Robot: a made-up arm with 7 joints.
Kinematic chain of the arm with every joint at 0, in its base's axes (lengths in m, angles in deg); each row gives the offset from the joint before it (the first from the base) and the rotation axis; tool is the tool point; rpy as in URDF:
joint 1: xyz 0 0 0.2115 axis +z
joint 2: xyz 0 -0.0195 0.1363 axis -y
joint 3: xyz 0 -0.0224 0.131 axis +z
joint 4: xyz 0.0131 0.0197 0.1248 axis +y
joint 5: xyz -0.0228 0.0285 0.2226 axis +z
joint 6: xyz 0 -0.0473 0.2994 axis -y
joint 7: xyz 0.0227 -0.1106 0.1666 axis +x
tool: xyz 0 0 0 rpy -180 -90 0
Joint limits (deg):
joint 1: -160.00..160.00
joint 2: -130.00..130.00
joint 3: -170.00..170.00
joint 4: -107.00..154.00
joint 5: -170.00..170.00
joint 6: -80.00..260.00
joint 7: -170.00..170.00
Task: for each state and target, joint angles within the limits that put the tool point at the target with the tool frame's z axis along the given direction. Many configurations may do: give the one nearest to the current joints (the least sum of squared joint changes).
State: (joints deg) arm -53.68 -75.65 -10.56 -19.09 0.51 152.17 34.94
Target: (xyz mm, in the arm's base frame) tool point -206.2 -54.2 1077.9 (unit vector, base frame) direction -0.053 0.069 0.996
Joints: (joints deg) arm -79.12 -35.17 2.15 -37.16 18.85 92.67 34.94
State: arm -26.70 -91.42 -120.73 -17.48 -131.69 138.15 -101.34
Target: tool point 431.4 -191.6 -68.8 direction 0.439 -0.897 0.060
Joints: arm -14.30 -103.59 -140.99 -29.58 -151.97 167.44 -101.34
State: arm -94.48 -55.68 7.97 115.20 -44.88 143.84 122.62
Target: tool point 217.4 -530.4 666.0 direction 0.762 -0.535 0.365
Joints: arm -80.46 -24.60 22.43 84.59 -39.46 134.27 122.62
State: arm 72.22 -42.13 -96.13 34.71 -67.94 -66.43 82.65
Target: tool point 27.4 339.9 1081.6 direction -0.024 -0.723 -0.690
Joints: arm 87.99 -37.38 -91.44 4.73 -60.91 -79.72 82.65
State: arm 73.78 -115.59 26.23 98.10 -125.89 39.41 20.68
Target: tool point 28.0 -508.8 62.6 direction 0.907 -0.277 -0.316
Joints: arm 104.75 -129.46 -3.49 143.13 -116.04 30.86 20.68
